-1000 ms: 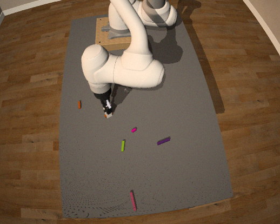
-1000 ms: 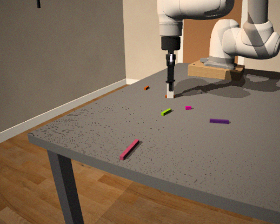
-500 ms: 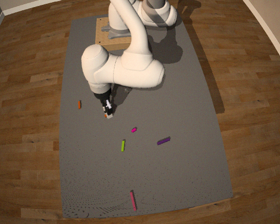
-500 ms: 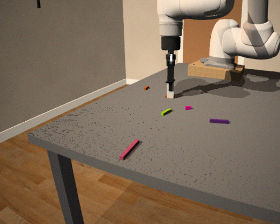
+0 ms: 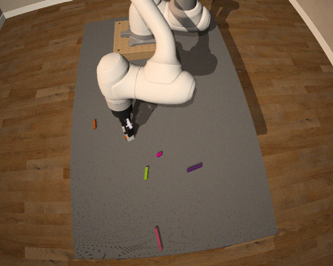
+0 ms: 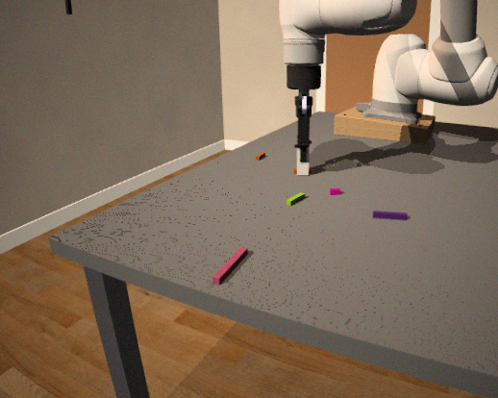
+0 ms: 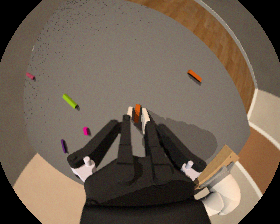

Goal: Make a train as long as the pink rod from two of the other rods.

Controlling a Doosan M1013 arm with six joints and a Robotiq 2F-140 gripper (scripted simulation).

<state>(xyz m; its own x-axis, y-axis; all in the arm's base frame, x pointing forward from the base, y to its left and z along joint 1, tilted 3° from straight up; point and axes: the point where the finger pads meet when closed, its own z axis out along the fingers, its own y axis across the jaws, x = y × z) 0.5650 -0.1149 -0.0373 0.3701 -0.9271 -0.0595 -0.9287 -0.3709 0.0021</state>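
My hand is 170 mm short of the lime rod, 50 mm to the right of it and 30 mm above it. From my hand the other things lie so: purple rod 170 mm ahead, 230 mm to the left, 30 mm below; then magenta rod 100 mm ahead, 110 mm to the left, 30 mm below; then grey rod 120 mm behind, 100 mm to the left, 30 mm below.
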